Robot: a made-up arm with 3 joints. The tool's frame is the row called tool.
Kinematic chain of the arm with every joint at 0, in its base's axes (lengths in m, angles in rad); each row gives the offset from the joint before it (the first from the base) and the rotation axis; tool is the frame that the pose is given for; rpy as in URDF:
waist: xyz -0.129 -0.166 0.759 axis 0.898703 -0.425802 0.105
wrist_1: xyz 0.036 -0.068 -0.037 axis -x
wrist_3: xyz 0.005 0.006 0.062 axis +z
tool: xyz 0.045 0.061 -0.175 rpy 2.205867 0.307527 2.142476
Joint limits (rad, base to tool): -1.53..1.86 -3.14..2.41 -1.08..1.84
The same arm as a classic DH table. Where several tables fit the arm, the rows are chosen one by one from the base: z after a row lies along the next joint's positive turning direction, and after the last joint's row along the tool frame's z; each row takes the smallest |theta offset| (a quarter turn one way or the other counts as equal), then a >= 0, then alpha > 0; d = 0 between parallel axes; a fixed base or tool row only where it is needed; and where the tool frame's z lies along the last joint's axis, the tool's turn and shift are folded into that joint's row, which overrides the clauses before.
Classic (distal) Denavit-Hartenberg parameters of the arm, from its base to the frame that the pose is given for. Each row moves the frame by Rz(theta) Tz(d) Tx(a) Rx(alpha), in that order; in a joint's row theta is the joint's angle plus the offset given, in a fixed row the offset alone. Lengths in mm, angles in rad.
base (fixed): d 763.8; theta offset 1.1283; a -205.2; alpha 1.4656
waist: d 84.6; theta offset 1.3527; a -52.2; alpha -2.6876
wrist_1: d 76.1; theta offset 1.329; a 6; alpha 1.5708
wrist_3: d -69.6; theta offset 0.3522; a 41.7; alpha 2.1717
tool (fixed): d 76.7; theta offset -0.3758; a 0; alpha 0
Joint limits (rad, base to tool): -1.53..1.86 -3.14..2.41 -1.08..1.84

